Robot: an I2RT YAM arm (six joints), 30 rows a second.
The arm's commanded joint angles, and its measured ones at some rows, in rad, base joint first. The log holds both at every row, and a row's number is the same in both.
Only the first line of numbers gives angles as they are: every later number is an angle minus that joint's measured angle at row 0.
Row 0, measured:
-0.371 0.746 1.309 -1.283 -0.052 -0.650
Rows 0 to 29, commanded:
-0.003 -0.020 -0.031 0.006 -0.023 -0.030
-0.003 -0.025 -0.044 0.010 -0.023 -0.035
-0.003 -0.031 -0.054 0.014 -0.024 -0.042
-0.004 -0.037 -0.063 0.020 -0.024 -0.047
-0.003 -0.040 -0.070 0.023 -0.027 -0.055
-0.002 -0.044 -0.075 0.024 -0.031 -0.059
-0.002 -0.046 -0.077 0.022 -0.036 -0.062
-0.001 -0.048 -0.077 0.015 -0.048 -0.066
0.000 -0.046 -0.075 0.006 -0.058 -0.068
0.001 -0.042 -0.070 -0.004 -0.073 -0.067
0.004 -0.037 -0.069 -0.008 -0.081 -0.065
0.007 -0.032 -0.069 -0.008 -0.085 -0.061
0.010 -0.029 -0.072 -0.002 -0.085 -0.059
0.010 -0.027 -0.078 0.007 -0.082 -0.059
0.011 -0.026 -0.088 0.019 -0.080 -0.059
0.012 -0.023 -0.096 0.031 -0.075 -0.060
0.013 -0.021 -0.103 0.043 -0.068 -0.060
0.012 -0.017 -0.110 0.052 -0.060 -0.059
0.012 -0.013 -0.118 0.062 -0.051 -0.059
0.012 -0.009 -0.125 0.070 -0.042 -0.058
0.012 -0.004 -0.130 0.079 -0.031 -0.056
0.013 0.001 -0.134 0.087 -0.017 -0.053
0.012 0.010 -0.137 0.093 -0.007 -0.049
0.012 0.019 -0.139 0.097 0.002 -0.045
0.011 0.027 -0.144 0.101 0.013 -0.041
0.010 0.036 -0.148 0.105 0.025 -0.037
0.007 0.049 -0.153 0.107 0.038 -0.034
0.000 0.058 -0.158 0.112 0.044 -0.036
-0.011 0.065 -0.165 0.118 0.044 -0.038
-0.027 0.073 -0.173 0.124 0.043 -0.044
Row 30, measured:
-0.003 0.058 -0.156 0.085 0.013 -0.052
